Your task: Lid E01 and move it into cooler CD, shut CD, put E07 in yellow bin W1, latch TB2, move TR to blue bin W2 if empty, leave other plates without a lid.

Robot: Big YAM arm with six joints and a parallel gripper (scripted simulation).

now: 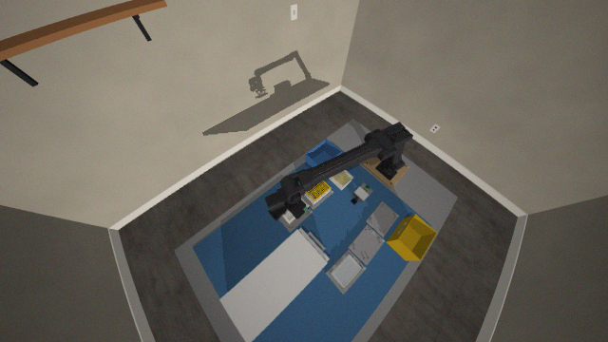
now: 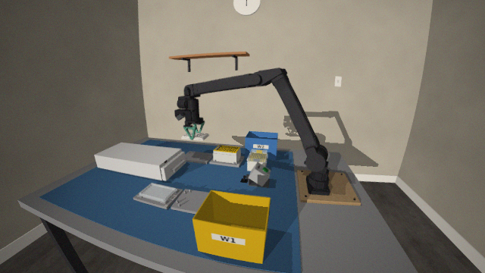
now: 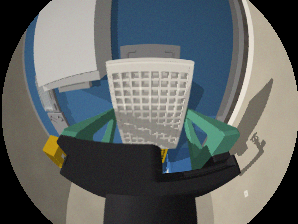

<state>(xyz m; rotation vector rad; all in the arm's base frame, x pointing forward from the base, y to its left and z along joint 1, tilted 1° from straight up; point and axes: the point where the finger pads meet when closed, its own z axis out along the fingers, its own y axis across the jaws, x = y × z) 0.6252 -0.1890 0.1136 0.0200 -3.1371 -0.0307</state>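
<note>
Now: hand 51 cm to the right of the yellow bin W1, 35 cm past it and 10 cm above it. Also, from my hand: grey plate lid 18 cm to the left, 11 cm below, 11 cm ahead; tip rack TR 19 cm behind, 8 cm below, 1 cm to the right; white plate right at my hand.
</note>
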